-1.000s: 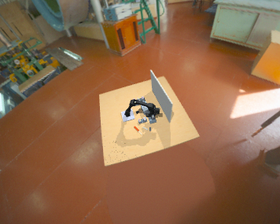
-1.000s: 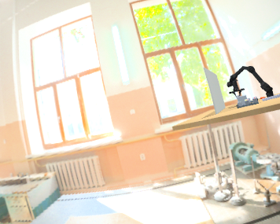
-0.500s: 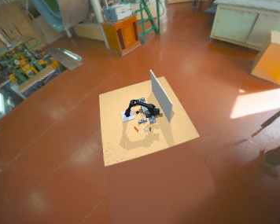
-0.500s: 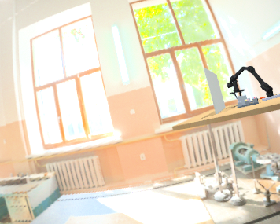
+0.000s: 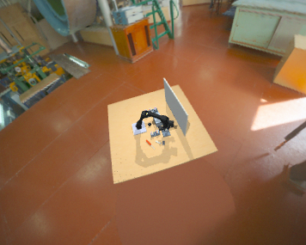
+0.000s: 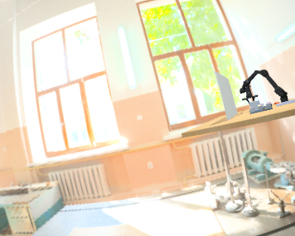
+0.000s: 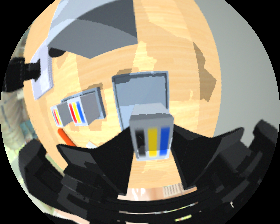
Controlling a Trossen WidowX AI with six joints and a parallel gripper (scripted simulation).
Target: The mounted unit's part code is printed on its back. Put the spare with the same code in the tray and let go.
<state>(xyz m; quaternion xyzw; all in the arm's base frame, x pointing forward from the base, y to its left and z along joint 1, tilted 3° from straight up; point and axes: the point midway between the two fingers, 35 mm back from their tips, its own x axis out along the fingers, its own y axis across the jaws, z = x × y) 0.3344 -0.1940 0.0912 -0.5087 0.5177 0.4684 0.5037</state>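
Right now my gripper tip is 1 cm past the grey tray, 1 cm to the right of it and 6 cm above it. Also, from my gripper tip: grey upright panel 20 cm ahead, 21 cm to the left, 16 cm above; then grey box 5 cm behind, 21 cm to the left, 1 cm below.
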